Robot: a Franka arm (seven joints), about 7 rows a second.
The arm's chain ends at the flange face. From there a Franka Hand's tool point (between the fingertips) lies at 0.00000 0.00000 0.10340 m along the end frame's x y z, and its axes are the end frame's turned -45 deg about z.
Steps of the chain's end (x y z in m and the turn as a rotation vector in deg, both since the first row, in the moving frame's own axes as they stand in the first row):
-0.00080 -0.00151 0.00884 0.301 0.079 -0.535
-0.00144 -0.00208 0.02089 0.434 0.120 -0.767
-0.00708 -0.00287 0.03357 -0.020 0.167 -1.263
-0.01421 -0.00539 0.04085 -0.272 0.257 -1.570
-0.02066 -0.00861 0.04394 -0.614 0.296 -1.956
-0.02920 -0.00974 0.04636 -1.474 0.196 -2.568
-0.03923 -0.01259 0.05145 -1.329 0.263 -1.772
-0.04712 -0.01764 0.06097 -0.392 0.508 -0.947
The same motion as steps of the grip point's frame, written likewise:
0.00099 -0.00192 0.00884 0.157 0.269 -0.535
0.00116 -0.00289 0.02089 0.222 0.392 -0.767
-0.00279 -0.00680 0.03357 -0.132 0.104 -1.263
-0.00625 -0.01318 0.04085 -0.374 -0.011 -1.570
-0.00891 -0.01953 0.04393 -0.643 -0.225 -1.956
-0.01534 -0.02537 0.04633 -1.181 -0.904 -2.568
-0.02017 -0.03459 0.05142 -1.126 -0.754 -1.772
-0.02069 -0.04465 0.06096 -0.636 0.082 -0.947

